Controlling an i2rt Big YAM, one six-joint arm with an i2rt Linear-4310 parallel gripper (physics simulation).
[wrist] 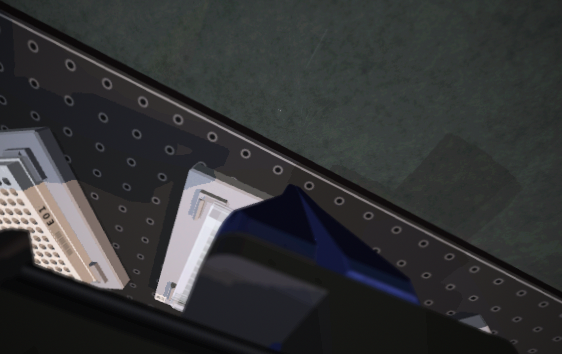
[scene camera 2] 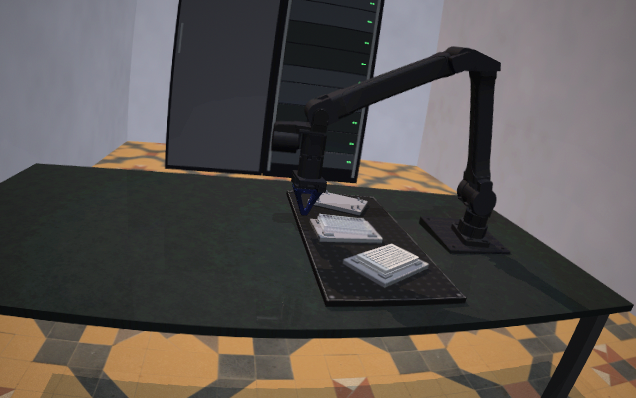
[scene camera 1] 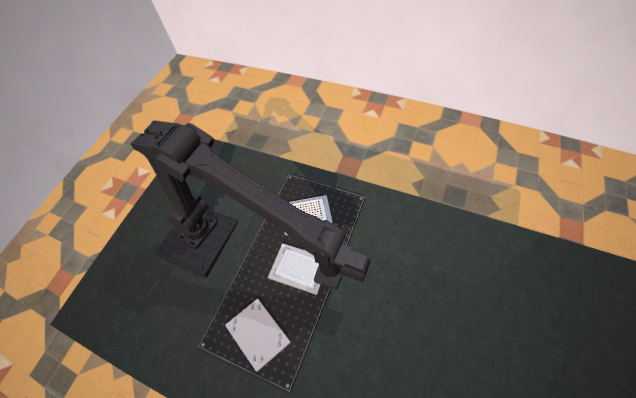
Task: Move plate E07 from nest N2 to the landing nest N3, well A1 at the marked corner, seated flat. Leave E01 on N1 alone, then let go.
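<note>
Plate E07 (scene camera 1: 298, 266) (scene camera 2: 345, 223) (wrist: 202, 255), clear and white, sits on nest N2 (scene camera 1: 274, 275) (scene camera 2: 350, 240) (wrist: 182, 240) at the middle of the board. Landing nest N3 (scene camera 1: 257, 335) (scene camera 2: 340, 201) is a pale, bare block with small corner posts; its corner shows in the wrist view. Plate E01 (scene camera 1: 312, 209) (scene camera 2: 390, 257) (wrist: 46, 215) sits on nest N1 (scene camera 2: 367, 272) (wrist: 52, 167). My gripper (scene camera 2: 305, 213) (wrist: 289, 195) is shut and empty, above the board's long edge beside N2, on the side away from the arm's base. In scene camera 1 the wrist hides its fingers.
The dark perforated board (scene camera 1: 235, 300) (scene camera 2: 320, 280) (wrist: 120, 185) carries all three nests, which stand at different angles. The arm's base plate (scene camera 1: 200, 260) (scene camera 2: 440, 237) is bolted to the dark table beside it. A server cabinet (scene camera 2: 225, 85) stands beyond the table.
</note>
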